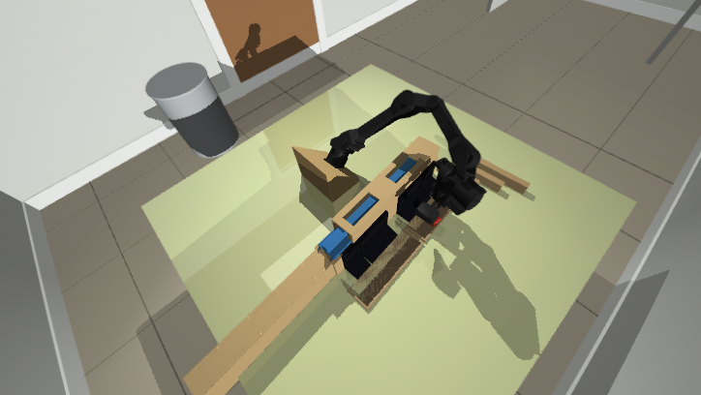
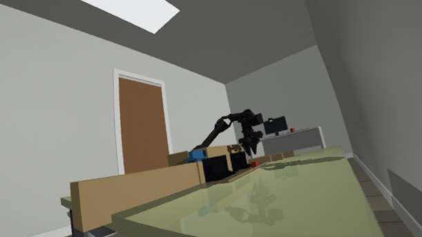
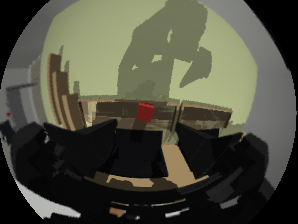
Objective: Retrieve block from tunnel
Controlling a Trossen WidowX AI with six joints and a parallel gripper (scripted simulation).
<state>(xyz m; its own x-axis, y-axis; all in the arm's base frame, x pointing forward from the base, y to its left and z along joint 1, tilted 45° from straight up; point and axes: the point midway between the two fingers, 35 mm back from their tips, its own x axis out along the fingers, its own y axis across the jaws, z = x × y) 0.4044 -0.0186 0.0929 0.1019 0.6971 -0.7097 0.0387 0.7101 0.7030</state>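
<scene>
Now: gripper tip 6 cm above the red block. The rest, counted from my gripper tip: covered tunnel: 28 cm to the right, 14 cm behind; low wooden trough: 8 cm to the right, 8 cm below.
</scene>
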